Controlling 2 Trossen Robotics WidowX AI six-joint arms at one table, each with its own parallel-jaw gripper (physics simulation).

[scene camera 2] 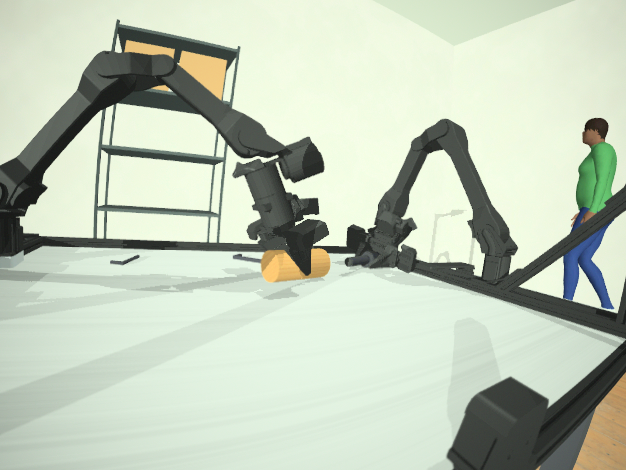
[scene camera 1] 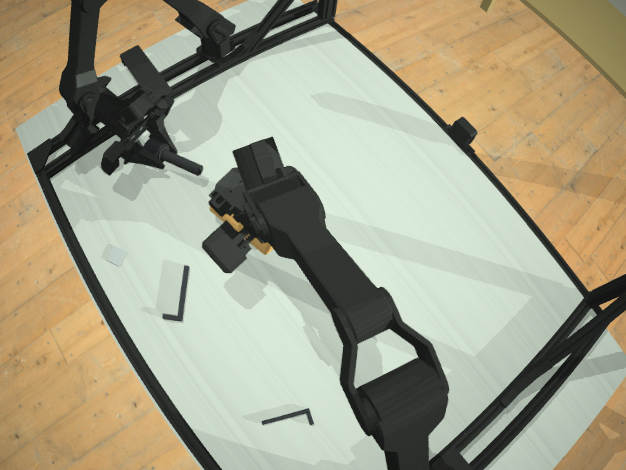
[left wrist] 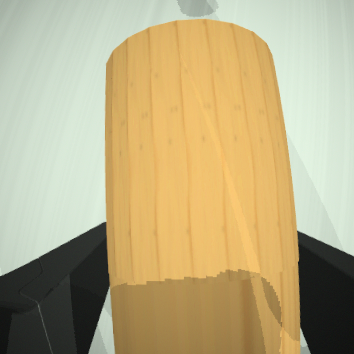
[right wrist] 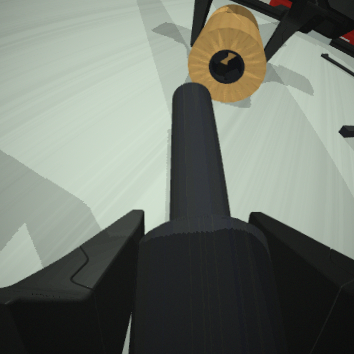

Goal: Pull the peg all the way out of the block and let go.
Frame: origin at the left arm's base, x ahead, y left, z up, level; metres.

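Where they show: left gripper, fingertip midpoint: (scene camera 2: 298,271) (left wrist: 197,237) (right wrist: 222,59); right gripper, fingertip midpoint: (scene camera 2: 361,263) (scene camera 1: 170,160) (right wrist: 196,222); right arm's base, link origin: (scene camera 2: 493,282) (scene camera 1: 215,49).
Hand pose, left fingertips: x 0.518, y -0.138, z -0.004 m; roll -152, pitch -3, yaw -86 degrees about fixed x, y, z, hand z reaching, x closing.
After its pixels a point has its place.
The orange wooden cylindrical block (scene camera 1: 231,221) {x 0.520, y -0.112, z 0.025 m} (scene camera 2: 273,266) {x 0.455, y -0.159, z 0.011 m} (left wrist: 195,150) {x 0.538, y -0.129, z 0.037 m} (right wrist: 253,68) {x 0.569, y -0.110, z 0.015 m} lies on its side, held between the fingers of my left gripper (scene camera 2: 299,265) {x 0.518, y -0.138, z -0.004 m} (left wrist: 197,237) {x 0.518, y -0.138, z -0.004 m}. The dark peg (scene camera 1: 183,162) {x 0.671, y -0.118, z 0.018 m} (scene camera 2: 360,260) {x 0.678, y -0.128, z 0.012 m} (right wrist: 197,160) {x 0.694, y -0.114, z 0.018 m} is outside the block. Its thin end points towards the block, with a gap between them in both scene views. The block's round hole shows open in the right wrist view. My right gripper (scene camera 1: 164,155) {x 0.704, y -0.105, z -0.001 m} (right wrist: 196,222) {x 0.704, y -0.105, z -0.001 m} is shut on the peg's thick part and holds it above the table. The left fingertips are hidden in scene camera 1.
Two dark L-shaped pieces (scene camera 1: 184,293) {x 0.487, y 0.021, z -0.011 m} (scene camera 1: 285,416) {x 0.229, y 0.029, z -0.013 m} and a small pale square (scene camera 1: 114,254) {x 0.629, y 0.081, z -0.016 m} lie on the table (scene camera 1: 404,192) {x 0.379, y -0.395, z -0.019 m}. A dark frame rail (scene camera 1: 412,96) {x 0.527, y -0.594, z -0.024 m} runs around the table, with a dark box-shaped unit (scene camera 1: 462,132) {x 0.384, y -0.567, z 0.025 m} (scene camera 2: 498,419) {x 0.364, y -0.584, z 0.032 m} at one side.
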